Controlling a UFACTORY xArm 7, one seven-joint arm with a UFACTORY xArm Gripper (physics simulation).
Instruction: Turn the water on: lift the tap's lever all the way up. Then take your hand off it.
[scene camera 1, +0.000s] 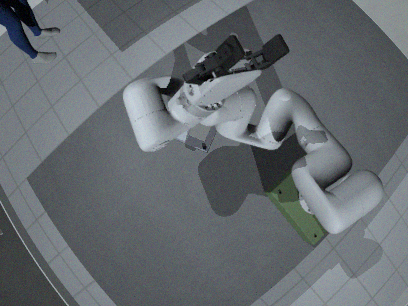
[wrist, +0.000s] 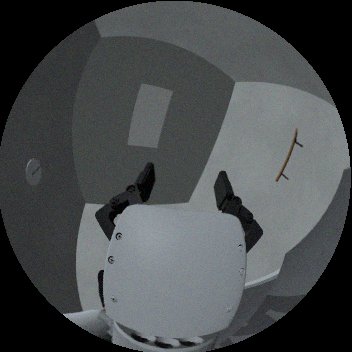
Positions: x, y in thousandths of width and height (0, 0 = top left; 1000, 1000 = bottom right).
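My gripper: visible in scene camera 1 (646, 139), visible in the wrist view (527, 496).
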